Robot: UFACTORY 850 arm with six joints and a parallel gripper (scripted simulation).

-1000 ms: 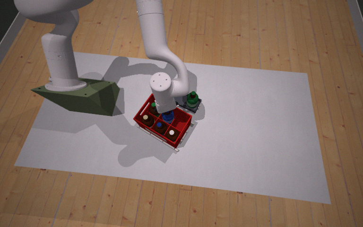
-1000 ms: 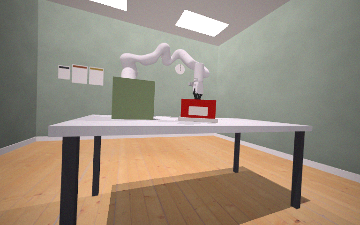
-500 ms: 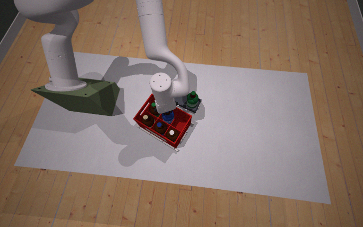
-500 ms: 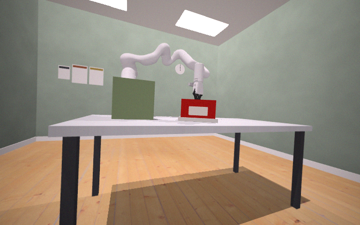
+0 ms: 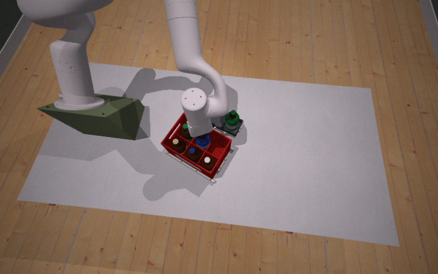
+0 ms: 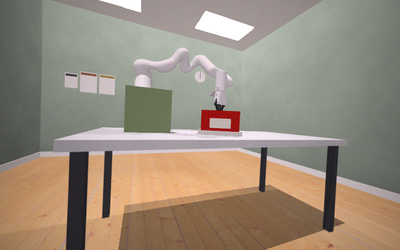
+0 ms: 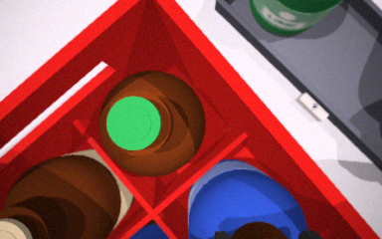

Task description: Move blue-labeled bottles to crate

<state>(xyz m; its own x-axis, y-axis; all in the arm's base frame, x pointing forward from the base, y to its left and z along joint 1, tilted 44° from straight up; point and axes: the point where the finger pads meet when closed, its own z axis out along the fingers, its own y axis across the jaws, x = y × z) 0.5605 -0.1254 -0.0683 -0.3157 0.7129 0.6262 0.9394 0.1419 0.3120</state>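
The blue-labeled bottle is 70 mm below my hand. From my hand the other things lie so: red crate: 20 mm behind, 40 mm to the right, 90 mm below; then green bottle: 10 mm behind, 200 mm to the left, 90 mm below; then dark tray: 70 mm ahead, 150 mm to the left, 170 mm below.
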